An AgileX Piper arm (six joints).
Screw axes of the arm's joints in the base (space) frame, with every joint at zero. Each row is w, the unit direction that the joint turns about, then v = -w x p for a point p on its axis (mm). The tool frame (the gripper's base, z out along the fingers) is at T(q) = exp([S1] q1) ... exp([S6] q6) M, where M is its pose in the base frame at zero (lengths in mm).
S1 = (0, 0, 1, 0, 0, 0)
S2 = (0, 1, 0, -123, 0, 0)
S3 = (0, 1, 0, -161.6, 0, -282.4)
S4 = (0.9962, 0, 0.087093, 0, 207.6, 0)
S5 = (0, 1, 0, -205.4, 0, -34.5)
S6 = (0.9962, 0, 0.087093, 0, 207.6, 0)
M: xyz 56.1 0 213.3 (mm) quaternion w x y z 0.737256 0 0.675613 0
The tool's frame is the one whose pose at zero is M.
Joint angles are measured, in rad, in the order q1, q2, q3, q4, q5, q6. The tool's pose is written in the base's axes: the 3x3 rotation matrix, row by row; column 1 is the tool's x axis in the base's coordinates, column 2 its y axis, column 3 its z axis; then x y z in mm. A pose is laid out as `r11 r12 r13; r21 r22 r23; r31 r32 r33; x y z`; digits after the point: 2 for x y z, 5 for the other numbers.
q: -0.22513, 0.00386, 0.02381, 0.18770, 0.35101, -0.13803
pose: -0.26834 0.17322 0.94762; 0.10083 0.98335 -0.15119; -0.95803 0.05497 -0.28134; 53.78 -6.33 174.01
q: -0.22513, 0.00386, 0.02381, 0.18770, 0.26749, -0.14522
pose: -0.19052 0.18284 0.96450; 0.08046 0.98210 -0.17029; -0.97838 0.04516 -0.20183; 55.32 -8.07 181.24
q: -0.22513, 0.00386, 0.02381, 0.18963, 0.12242, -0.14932
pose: -0.05129 0.20293 0.97785; 0.05166 0.97837 -0.20033; -0.99735 0.04024 -0.06066; 56.53 -10.80 194.08
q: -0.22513, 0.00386, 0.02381, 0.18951, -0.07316, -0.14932
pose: 0.13699 0.23126 0.96320; 0.00934 0.97202 -0.23471; -0.99053 0.04115 0.13100; 55.21 -13.93 211.51
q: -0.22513, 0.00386, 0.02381, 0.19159, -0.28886, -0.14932
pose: 0.33740 0.26120 0.90440; -0.04192 0.96395 -0.26277; -0.94043 0.05074 0.33619; 49.86 -16.48 230.17
